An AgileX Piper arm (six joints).
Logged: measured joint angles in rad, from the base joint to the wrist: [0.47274 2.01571 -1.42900 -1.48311 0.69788 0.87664]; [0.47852 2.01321 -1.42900 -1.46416 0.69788 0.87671]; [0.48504 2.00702 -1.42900 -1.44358 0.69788 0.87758]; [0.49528 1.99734 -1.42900 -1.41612 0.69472 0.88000]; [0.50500 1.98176 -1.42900 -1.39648 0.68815 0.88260]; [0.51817 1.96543 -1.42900 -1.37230 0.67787 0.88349]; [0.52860 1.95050 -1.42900 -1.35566 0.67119 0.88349]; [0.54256 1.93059 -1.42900 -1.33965 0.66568 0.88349]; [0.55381 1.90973 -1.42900 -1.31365 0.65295 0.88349]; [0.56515 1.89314 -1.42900 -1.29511 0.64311 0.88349]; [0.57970 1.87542 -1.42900 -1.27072 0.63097 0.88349]
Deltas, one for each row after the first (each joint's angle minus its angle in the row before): [0.00578 -0.00250 0.00000 0.01895 0.00000 0.00007]; [0.00652 -0.00619 0.00000 0.02058 0.00000 0.00087]; [0.01024 -0.00968 0.00000 0.02746 -0.00316 0.00242]; [0.00972 -0.01558 0.00000 0.01964 -0.00657 0.00260]; [0.01317 -0.01633 0.00000 0.02418 -0.01028 0.00089]; [0.01043 -0.01493 0.00000 0.01664 -0.00668 0.00000]; [0.01396 -0.01991 0.00000 0.01601 -0.00551 0.00000]; [0.01125 -0.02086 0.00000 0.02600 -0.01273 0.00000]; [0.01134 -0.01659 0.00000 0.01854 -0.00984 0.00000]; [0.01455 -0.01772 0.00000 0.02439 -0.01214 0.00000]
